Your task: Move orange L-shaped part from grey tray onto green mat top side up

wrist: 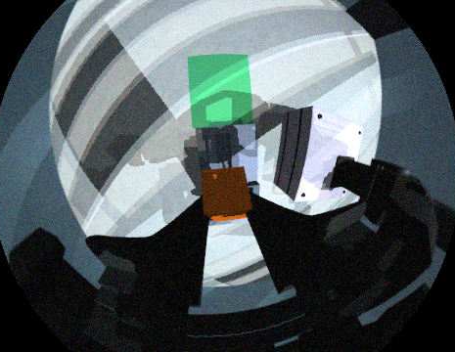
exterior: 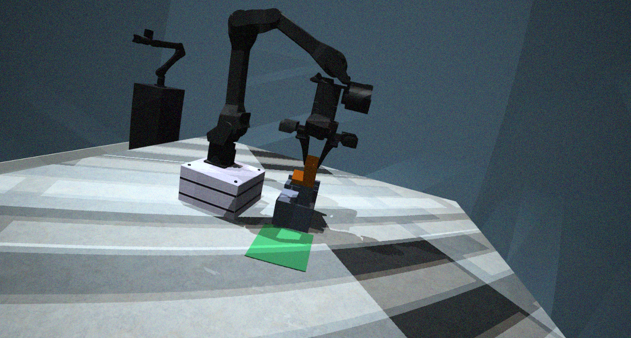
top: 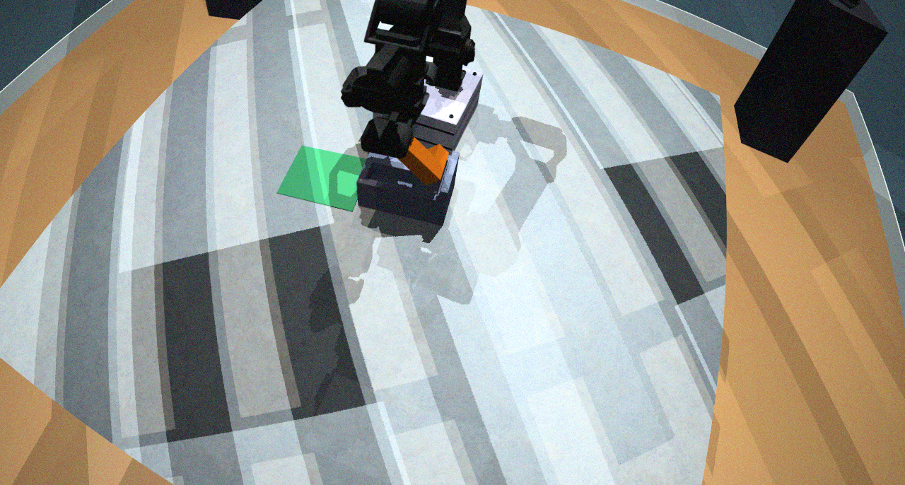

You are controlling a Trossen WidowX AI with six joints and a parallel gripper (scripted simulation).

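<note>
The green mat lies 16 cm below my gripper tip, 14 cm to the right of it and 1 cm behind it. The rest, counted from my gripper tip: orange L-shaped part (3 cm to the left, 3 cm below, 2 cm behind).
</note>
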